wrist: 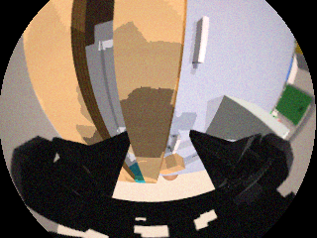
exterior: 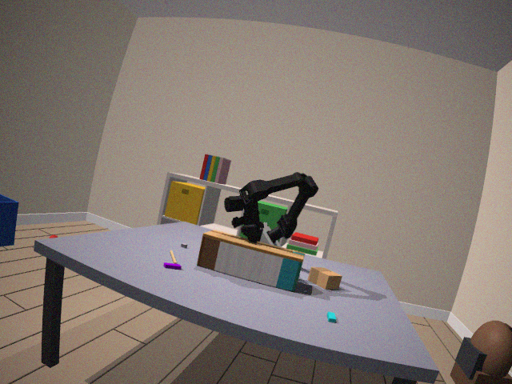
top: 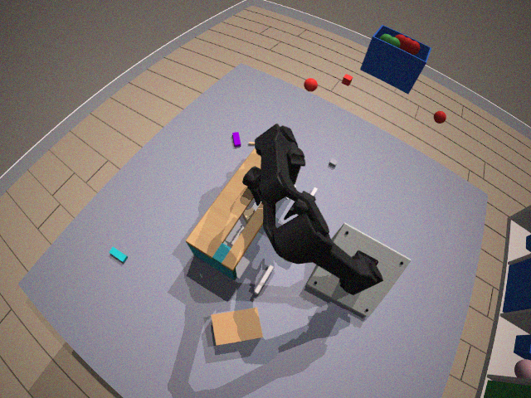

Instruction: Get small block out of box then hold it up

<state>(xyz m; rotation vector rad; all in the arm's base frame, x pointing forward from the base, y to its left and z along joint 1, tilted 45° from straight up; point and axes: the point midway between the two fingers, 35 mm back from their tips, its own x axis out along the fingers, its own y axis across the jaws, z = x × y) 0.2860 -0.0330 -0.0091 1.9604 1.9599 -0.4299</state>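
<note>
The long box is 3 cm ahead of my gripper tip and 4 cm below it. From my gripper tip the other things lie so: small tan block: 4 cm ahead, 4 cm to the left, 1 cm below; then tan box: 8 cm behind, 31 cm to the left, 7 cm below; then wooden stick: 15 cm ahead, 28 cm to the right, 10 cm below.
</note>
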